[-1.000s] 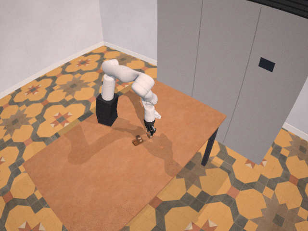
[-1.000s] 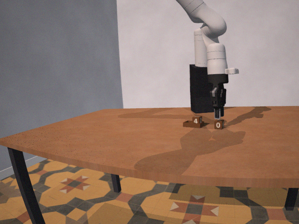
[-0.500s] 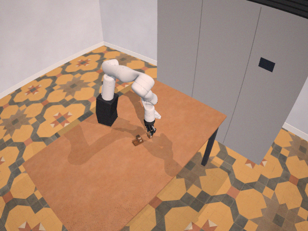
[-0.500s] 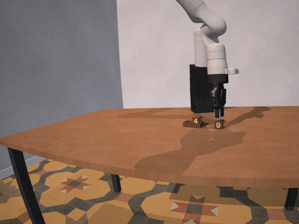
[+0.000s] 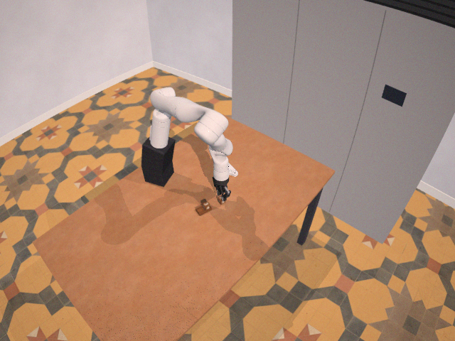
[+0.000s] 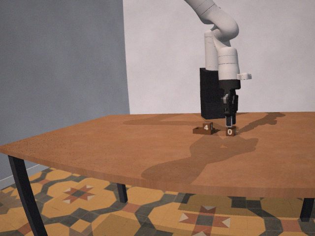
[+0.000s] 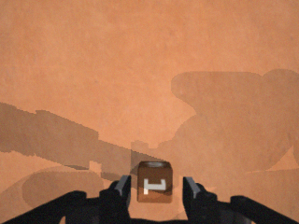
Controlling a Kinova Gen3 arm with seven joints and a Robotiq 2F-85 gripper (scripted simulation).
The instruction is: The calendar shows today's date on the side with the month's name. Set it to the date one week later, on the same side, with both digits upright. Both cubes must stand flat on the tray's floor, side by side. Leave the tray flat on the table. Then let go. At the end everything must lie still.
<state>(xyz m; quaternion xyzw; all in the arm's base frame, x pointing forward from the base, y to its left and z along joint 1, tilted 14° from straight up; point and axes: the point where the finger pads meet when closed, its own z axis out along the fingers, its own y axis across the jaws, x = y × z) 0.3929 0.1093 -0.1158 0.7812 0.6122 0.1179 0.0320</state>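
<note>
Right now my hand is 30 mm past the brown tray, 100 mm to the left of it and 40 mm above it.
</note>
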